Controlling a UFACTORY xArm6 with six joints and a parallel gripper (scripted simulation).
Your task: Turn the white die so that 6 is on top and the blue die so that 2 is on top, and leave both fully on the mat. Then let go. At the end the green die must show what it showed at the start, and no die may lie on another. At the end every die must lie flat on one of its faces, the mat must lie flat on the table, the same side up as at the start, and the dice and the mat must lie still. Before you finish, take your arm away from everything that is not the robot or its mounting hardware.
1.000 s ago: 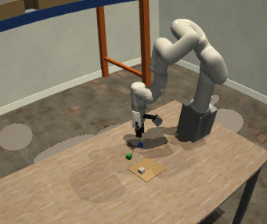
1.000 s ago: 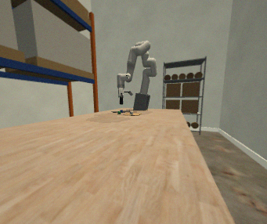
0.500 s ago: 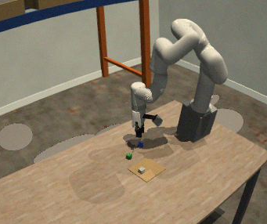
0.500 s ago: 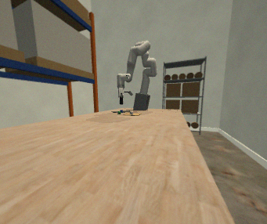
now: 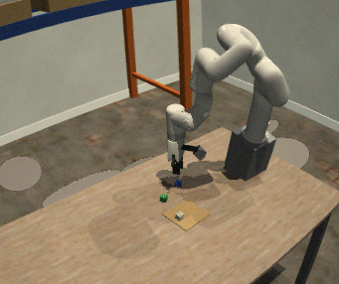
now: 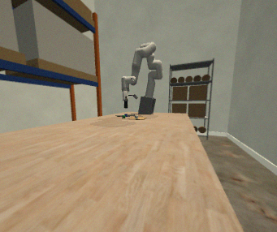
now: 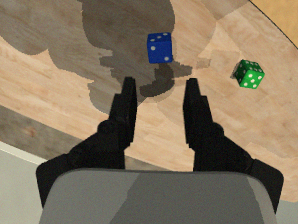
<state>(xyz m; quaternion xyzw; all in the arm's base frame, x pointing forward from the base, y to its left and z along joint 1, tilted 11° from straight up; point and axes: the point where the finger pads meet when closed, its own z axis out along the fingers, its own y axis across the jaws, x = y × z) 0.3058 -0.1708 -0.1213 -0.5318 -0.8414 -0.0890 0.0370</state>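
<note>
My hand is 90 mm above the blue die. The rest, counted from my hand: green die (110 mm ahead, 20 mm to the left, 90 mm below); then tan mat (120 mm ahead, 150 mm to the left, 100 mm below); then white die (150 mm ahead, 150 mm to the left, 90 mm below).
</note>
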